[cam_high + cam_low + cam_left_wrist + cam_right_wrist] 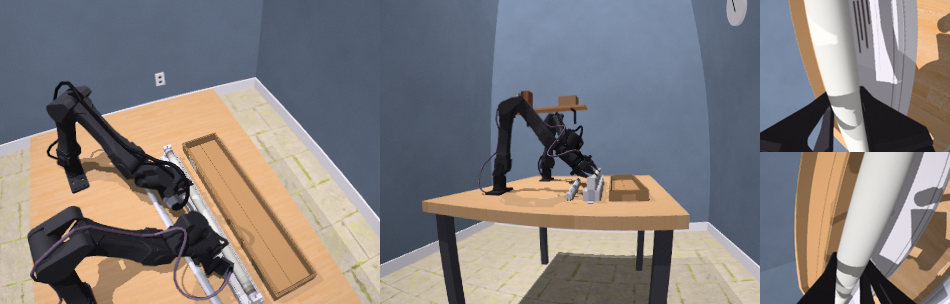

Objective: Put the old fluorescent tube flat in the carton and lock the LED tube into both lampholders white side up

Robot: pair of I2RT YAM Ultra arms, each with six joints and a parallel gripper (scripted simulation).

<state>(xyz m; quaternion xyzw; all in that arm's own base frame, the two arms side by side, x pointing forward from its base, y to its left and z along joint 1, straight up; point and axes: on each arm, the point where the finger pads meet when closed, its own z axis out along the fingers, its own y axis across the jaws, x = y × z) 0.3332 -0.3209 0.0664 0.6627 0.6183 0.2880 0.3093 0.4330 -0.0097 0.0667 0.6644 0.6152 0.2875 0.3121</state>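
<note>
Right now my right hand is 20 mm past the old fluorescent tube and 120 mm to the right of it. From my right hand the other things lie so: light fixture 20 mm behind, 120 mm to the left, 10 mm below; then LED tube 120 mm behind, 100 mm to the left, 50 mm below; then lampholder 20 mm ahead, 180 mm to the right.
The old fluorescent tube is 2 cm ahead of my left hand and 12 cm to the right of it. From my left hand the other things lie so: light fixture 2 cm ahead, 12 cm to the right, 1 cm below; LED tube 8 cm behind, 14 cm to the right, 5 cm below; brown carton 15 cm ahead, 9 cm to the right, 5 cm below.
</note>
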